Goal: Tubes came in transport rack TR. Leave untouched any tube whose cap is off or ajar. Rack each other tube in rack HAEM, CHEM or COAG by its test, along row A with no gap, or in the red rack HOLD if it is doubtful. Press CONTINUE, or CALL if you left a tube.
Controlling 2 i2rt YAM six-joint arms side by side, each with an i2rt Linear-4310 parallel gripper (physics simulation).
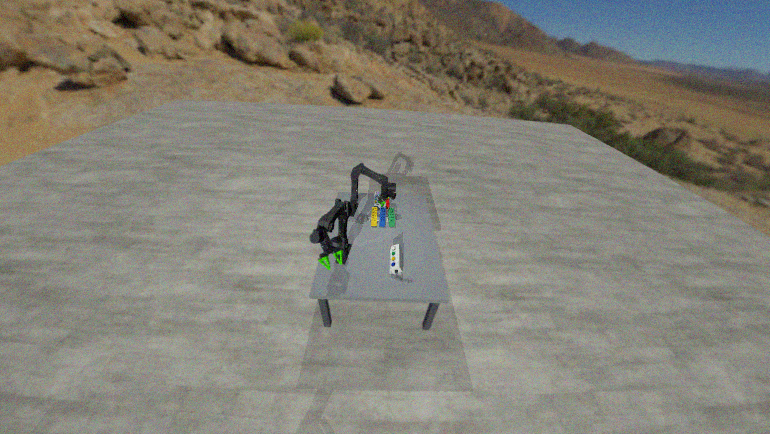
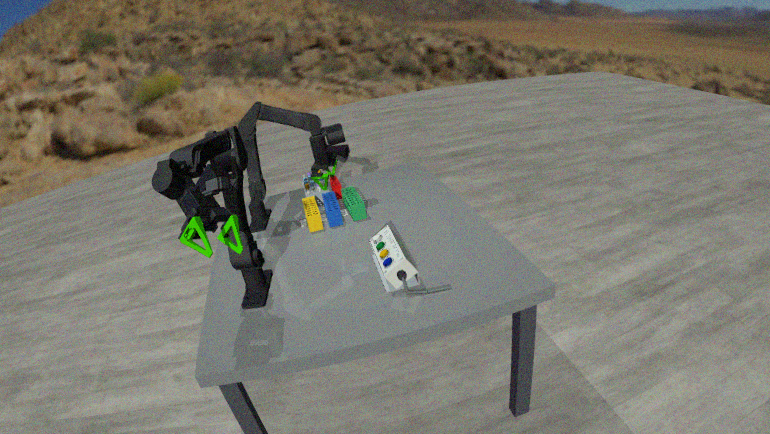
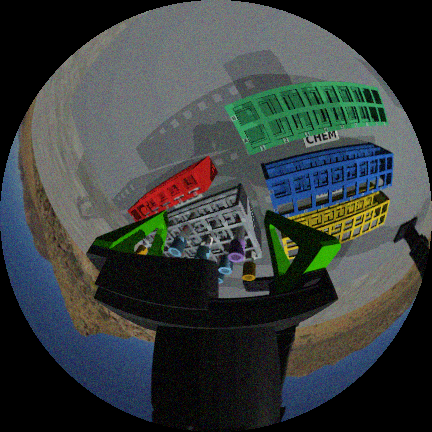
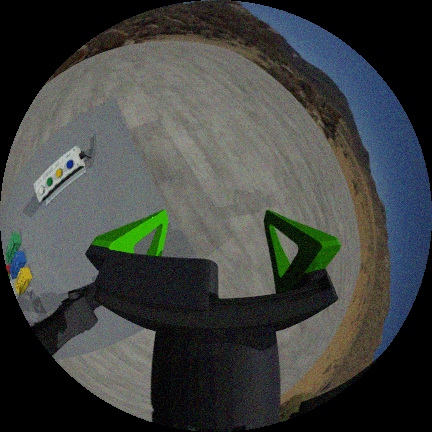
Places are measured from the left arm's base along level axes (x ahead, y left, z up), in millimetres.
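Where they show: left gripper, between the fingertips: [image 1: 384,202] [image 2: 328,183] [image 3: 215,215]; right gripper, between the fingertips: [image 1: 335,266] [image 2: 226,253] [image 4: 215,214]; left arm's base, origin of its link: [image 1: 352,209] [image 2: 260,221]; right arm's base, origin of its link: [image 1: 343,253] [image 2: 258,289] [image 4: 92,295].
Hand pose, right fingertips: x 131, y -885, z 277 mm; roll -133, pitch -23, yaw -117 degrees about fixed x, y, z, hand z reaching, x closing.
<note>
Things, the pixels of their centre, and the offset from my right fingertips. "spot": a spot on its surface instead. Level surfaces: height alone.
- grey transport rack, a spot on its surface: [image 3: 244,197] spot: dz -259, dx +140, dy +933 mm
- purple cap, middle of its body: [image 3: 239,228] dz -226, dx +118, dy +943 mm
- amber cap, a spot on its surface: [image 3: 249,276] spot: dz -183, dx +78, dy +935 mm
- light blue cap, middle of its body: [image 3: 229,243] dz -226, dx +94, dy +961 mm
- teal cap, middle of its body: [image 3: 187,227] dz -226, dx +130, dy +1010 mm
- orange cap, middle of its body: [image 3: 149,237] dz -226, dx +117, dy +1095 mm
- red rack, a spot on its surface: [image 3: 207,172] spot: dz -245, dx +187, dy +964 mm
- green rack, a spot on its surface: [image 3: 256,134] spot: dz -269, dx +213, dy +900 mm
- CHEM label, a spot on its surface: [image 3: 321,137] spot: dz -275, dx +200, dy +813 mm
- blue rack, a spot on its surface: [image 3: 277,189] spot: dz -269, dx +138, dy +888 mm
- yellow rack, a spot on its surface: [image 3: 385,199] spot: dz -222, dx +127, dy +709 mm
- white button panel, middle of its body: [image 2: 392,255] [image 4: 56,174] [image 1: 396,258] dz -235, dx +330, dy +334 mm
- grey table, height of its surface: dz -277 mm
My left gripper [image 1: 383,203] [image 2: 326,178] [image 3: 215,215] is open and empty above the grey transport rack [image 3: 244,197]. Tubes there show a purple cap [image 3: 237,254], an amber cap [image 3: 249,276], a light blue cap [image 3: 225,269] and a teal cap [image 3: 176,249]; how the caps sit is unclear. An orange cap [image 3: 142,249] shows through the left finger. The red rack [image 3: 207,172] lies beside it. The green rack [image 3: 256,134], with a CHEM label [image 3: 321,137] at its edge, the blue rack [image 3: 277,189] and the yellow rack [image 3: 385,199] stand side by side. My right gripper [image 1: 334,264] [image 2: 225,253] [image 4: 215,214] is open and empty.
The white button panel [image 1: 395,248] [image 2: 397,262] [image 4: 74,154] stands on the grey table [image 1: 372,288] [image 2: 323,334] [image 4: 125,185], away from the racks, with green, yellow and blue buttons and a cable. The right gripper hangs near the table's edge, away from the racks.
</note>
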